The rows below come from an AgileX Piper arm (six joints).
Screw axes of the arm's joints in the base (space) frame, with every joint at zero. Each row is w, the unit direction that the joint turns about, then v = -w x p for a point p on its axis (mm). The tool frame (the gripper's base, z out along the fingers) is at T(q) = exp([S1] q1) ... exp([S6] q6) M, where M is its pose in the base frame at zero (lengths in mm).
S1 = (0, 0, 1, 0, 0, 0)
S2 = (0, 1, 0, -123, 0, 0)
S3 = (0, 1, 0, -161.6, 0, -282.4)
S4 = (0.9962, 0, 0.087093, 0, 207.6, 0)
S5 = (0, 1, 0, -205.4, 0, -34.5)
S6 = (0.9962, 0, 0.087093, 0, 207.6, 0)
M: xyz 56.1 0 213.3 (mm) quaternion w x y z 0.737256 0 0.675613 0
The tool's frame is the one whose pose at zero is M.
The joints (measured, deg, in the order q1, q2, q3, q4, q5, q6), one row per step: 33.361 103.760 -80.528 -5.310 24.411 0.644; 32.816 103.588 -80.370 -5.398 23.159 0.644; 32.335 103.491 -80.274 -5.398 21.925 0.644; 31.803 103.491 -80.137 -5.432 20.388 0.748; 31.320 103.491 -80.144 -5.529 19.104 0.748; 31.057 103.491 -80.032 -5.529 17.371 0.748; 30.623 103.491 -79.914 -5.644 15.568 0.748
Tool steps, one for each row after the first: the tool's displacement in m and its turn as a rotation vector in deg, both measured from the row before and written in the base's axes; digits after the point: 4 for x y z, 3 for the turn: 0.0025 -0.0029 0.0019 0.649 -1.082 -0.406; 0.0025 -0.0024 0.0017 0.693 -1.017 -0.371; 0.0030 -0.0025 0.0011 0.821 -1.134 -0.450; 0.0028 -0.0023 0.0016 0.627 -1.123 -0.336; 0.0021 -0.0007 0.0016 0.880 -1.353 -0.105; 0.0027 -0.0019 0.0017 0.814 -1.467 -0.231
